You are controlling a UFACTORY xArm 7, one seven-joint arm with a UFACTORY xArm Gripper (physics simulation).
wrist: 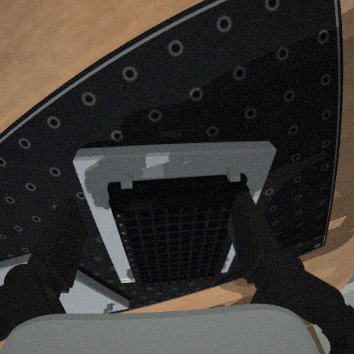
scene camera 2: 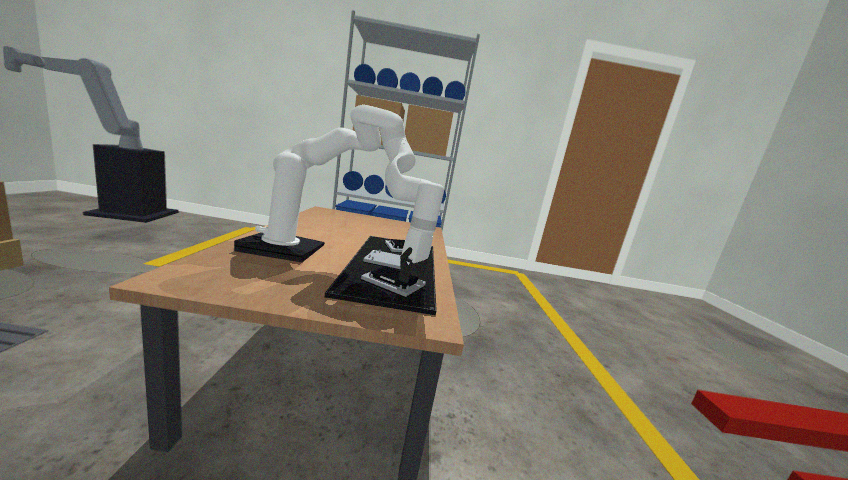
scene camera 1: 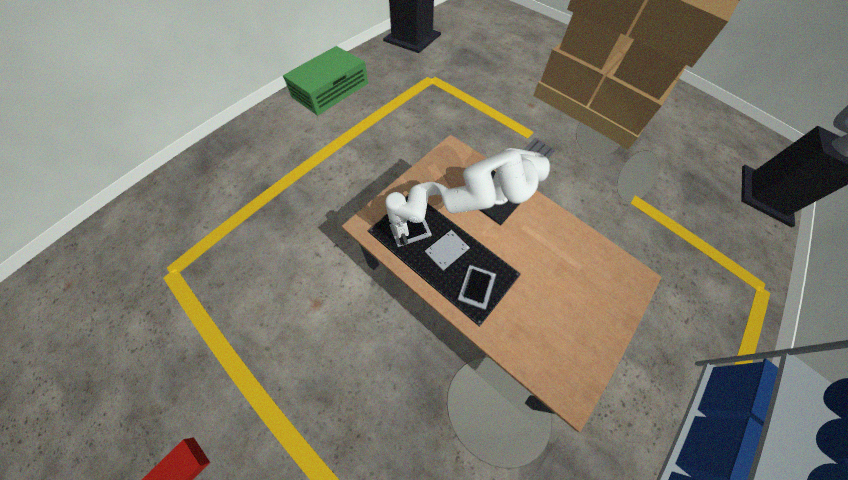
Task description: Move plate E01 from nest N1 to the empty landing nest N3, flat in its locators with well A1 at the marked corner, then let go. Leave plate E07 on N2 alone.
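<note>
My gripper (scene camera 1: 403, 239) (scene camera 2: 407, 272) (wrist: 157, 211) is open and empty, low over the nest at one end of the black board. In the wrist view its fingers stand wide apart, the right one overlapping the side of a black plate (wrist: 175, 240). That plate lies in a silver nest (scene camera 1: 420, 237) (wrist: 165, 167), framed by its rim and locators. The middle nest (scene camera 1: 447, 249) (scene camera 2: 383, 257) is bare silver and holds no plate. Another black plate (scene camera 1: 477, 286) lies in the nest (scene camera 1: 473, 303) at the other end. Plate labels and the marked corner cannot be read.
The perforated black board (scene camera 1: 502, 286) (scene camera 2: 345, 288) (wrist: 150, 95) lies along the edge of the wooden table (scene camera 1: 583, 309) (scene camera 2: 196, 291). The arm's black base (scene camera 2: 309, 245) stands on the table across from the nests.
</note>
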